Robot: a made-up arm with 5 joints.
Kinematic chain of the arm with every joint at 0, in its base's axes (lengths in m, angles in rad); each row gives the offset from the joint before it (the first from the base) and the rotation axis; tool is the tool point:
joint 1: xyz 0 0 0.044 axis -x
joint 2: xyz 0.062 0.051 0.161 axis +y
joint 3: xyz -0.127 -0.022 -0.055 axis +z
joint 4: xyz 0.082 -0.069 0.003 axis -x
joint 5: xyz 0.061 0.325 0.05 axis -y
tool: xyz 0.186 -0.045 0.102
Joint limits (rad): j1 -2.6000..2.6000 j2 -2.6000..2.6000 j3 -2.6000..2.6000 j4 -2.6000..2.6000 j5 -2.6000..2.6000
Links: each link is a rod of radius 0.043 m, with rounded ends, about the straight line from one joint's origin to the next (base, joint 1, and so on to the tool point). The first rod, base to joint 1, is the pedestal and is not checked.
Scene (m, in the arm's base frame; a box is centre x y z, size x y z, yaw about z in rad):
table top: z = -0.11
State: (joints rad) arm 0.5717 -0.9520 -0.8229 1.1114 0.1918
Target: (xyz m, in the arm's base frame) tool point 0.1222 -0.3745 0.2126
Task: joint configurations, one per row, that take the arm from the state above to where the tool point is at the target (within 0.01 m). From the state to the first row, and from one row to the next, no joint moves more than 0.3 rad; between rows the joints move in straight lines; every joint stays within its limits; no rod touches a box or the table.
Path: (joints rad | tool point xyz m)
1: 0.6670 -0.8820 -0.9423 1.3596 0.0356 | 0.4031 -0.0459 0.2266
2: 0.7623 -0.8121 -1.0617 1.6078 -0.1206 | 0.3626 -0.1840 0.2042
3: 0.8577 -0.7421 -1.1810 1.8560 -0.2768 | 0.2645 -0.3012 0.2003
4: 0.9530 -0.6722 -1.3004 2.1042 -0.4330 | 0.1222 -0.3745 0.2126

